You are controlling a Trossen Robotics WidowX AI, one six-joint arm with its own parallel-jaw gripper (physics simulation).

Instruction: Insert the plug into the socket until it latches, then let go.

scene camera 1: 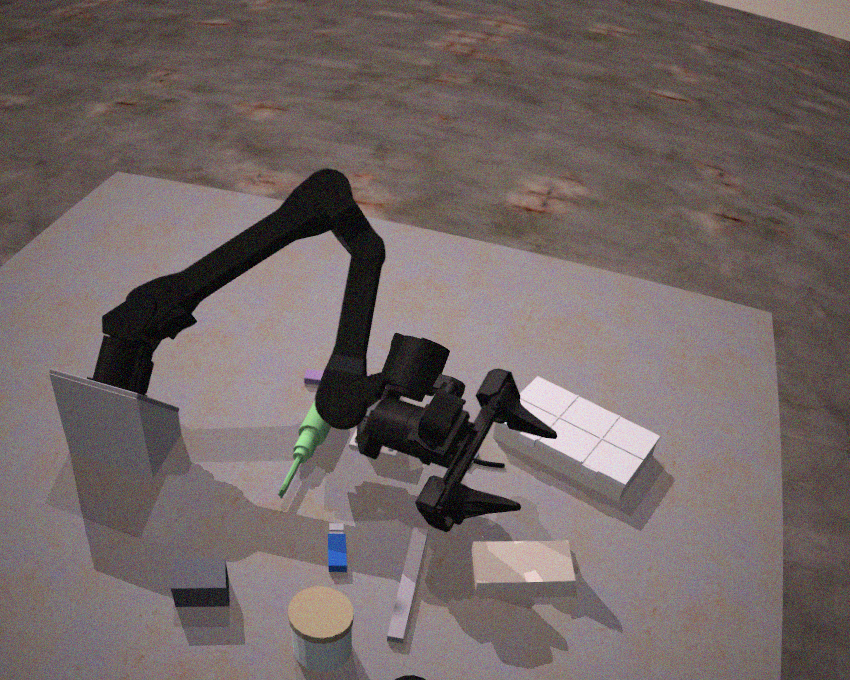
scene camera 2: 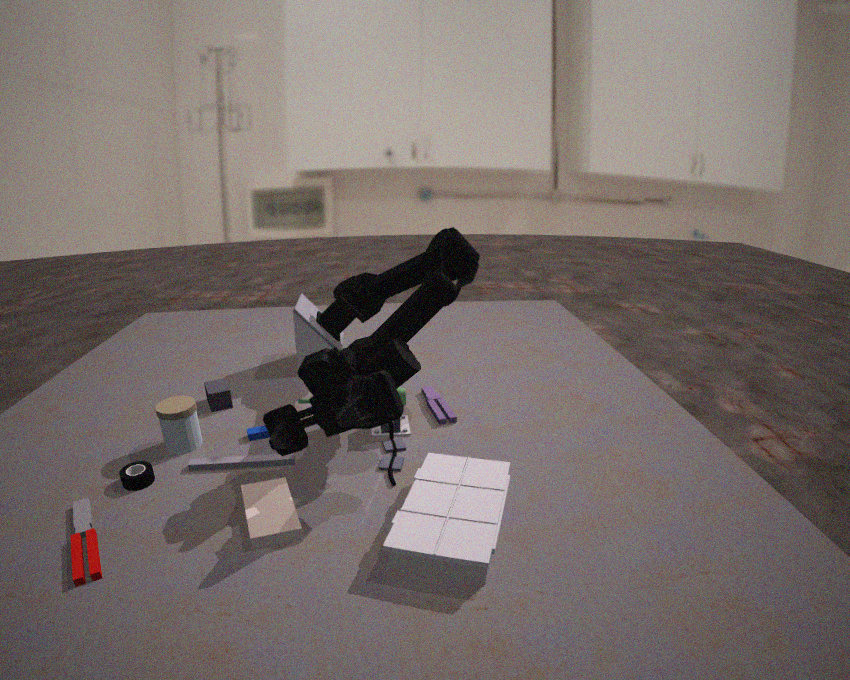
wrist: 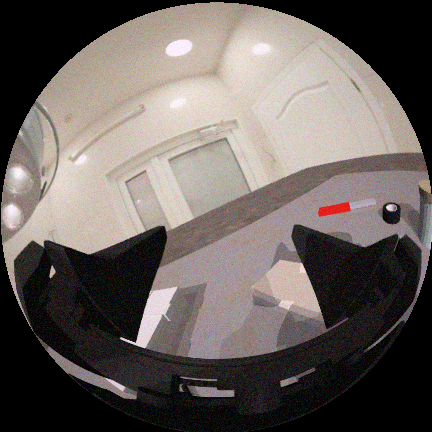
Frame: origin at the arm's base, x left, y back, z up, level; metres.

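Where they show: gripper, fingertip midpoint: [scene camera 1: 538, 470] [scene camera 2: 302, 435] [wrist: 231, 231]; arm's base, origin of the base link: [scene camera 1: 116, 389] [scene camera 2: 327, 326].
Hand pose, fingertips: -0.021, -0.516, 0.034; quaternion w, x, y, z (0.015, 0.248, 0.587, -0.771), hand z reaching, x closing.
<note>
Each offset is from my fingertips to the top centre of the thing, as dx, dy, dz. "spot": to the spot under its first point. Level surfaces: height alone.
The white plate @(dz -0.104) [scene camera 1: 388, 451] [scene camera 2: 402, 428] of the socket lies flat on the table, mostly hidden behind the arm in both scene views. A black cable @(spot: +0.102, +0.054, -0.103) [scene camera 1: 490, 464] [scene camera 2: 392, 453] runs from it toward the white tiled block. In scene camera 2, part of a dark block shows on the plate, where the cable starts. Whether this is the plug, and how it sits in the socket, I cannot tell. My gripper [scene camera 1: 537, 470] [wrist: 231, 231] is open and empty, with its fingers wide apart. It is above the table, tilted outward, between the white tiled block and the beige block.
The white tiled block @(+0.166, -0.049, -0.073) [scene camera 1: 591, 436] [scene camera 2: 453, 506] and the beige block @(-0.053, -0.007, -0.093) [scene camera 1: 523, 562] [scene camera 2: 269, 506] [wrist: 285, 280] stand nearby. Also around are a grey bar @(-0.107, +0.112, -0.097) [scene camera 1: 407, 588], a blue stick @(-0.077, +0.200, -0.096) [scene camera 1: 337, 551], a green screwdriver @(+0.060, +0.276, -0.068) [scene camera 1: 309, 433], a lidded jar @(-0.213, +0.180, -0.037) [scene camera 1: 321, 627], black tape @(-0.256, +0.078, -0.089) [scene camera 2: 126, 477] and red-handled pliers @(spot: -0.274, -0.089, -0.098) [scene camera 2: 77, 556].
</note>
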